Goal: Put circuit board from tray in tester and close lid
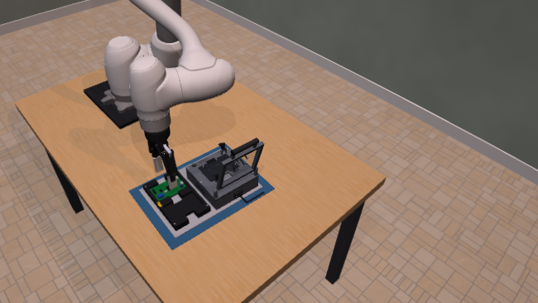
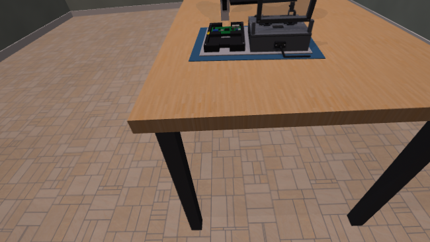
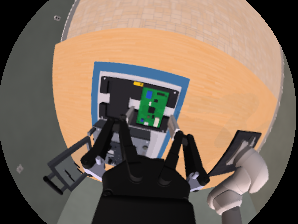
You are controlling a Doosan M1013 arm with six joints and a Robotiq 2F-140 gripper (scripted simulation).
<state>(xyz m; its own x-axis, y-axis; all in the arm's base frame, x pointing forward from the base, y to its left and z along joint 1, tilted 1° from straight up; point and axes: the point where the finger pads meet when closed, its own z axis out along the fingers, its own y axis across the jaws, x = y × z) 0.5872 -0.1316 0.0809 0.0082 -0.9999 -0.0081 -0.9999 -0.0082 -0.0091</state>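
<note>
Right now the green circuit board is 7 cm below my hand. The rest, counted from my hand: latch hook (23 cm to the left); lid (18 cm ahead, 17 cm to the left, 9 cm above).
</note>
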